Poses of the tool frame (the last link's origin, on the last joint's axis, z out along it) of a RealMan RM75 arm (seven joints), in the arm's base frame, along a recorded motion.
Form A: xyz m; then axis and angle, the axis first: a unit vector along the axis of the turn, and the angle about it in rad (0 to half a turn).
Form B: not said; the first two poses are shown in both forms.
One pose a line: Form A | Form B
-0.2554, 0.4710, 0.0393, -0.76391, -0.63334, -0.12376, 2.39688 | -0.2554, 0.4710, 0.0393, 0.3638, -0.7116, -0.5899, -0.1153
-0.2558, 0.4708, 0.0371, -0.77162, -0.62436, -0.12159, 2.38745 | -0.2558, 0.4708, 0.0371, 0.3682, -0.7174, -0.5805, -0.1130
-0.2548, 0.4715, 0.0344, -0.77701, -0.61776, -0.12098, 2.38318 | -0.2548, 0.4715, 0.0344, 0.3702, -0.7218, -0.5739, -0.1124
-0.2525, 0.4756, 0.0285, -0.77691, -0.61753, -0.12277, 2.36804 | -0.2525, 0.4756, 0.0285, 0.3772, -0.7195, -0.5719, -0.1137
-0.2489, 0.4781, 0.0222, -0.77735, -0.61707, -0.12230, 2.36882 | -0.2489, 0.4781, 0.0222, 0.3768, -0.7200, -0.5716, -0.1133
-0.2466, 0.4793, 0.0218, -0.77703, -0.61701, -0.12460, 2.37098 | -0.2466, 0.4793, 0.0218, 0.3758, -0.7201, -0.5718, -0.1155
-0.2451, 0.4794, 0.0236, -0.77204, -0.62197, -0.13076, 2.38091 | -0.2451, 0.4794, 0.0236, 0.3712, -0.7169, -0.5775, -0.1214
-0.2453, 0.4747, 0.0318, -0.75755, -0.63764, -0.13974, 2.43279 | -0.2453, 0.4747, 0.0318, 0.3470, -0.7105, -0.5980, -0.1311
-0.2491, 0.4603, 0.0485, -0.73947, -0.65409, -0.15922, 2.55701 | -0.2491, 0.4603, 0.0485, 0.2881, -0.7081, -0.6263, -0.1525
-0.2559, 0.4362, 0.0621, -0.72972, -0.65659, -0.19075, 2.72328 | -0.2559, 0.4362, 0.0621, 0.2076, -0.7138, -0.6423, -0.1866
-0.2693, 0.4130, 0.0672, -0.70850, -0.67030, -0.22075, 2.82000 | -0.2693, 0.4130, 0.0672, 0.1601, -0.6994, -0.6617, -0.2179
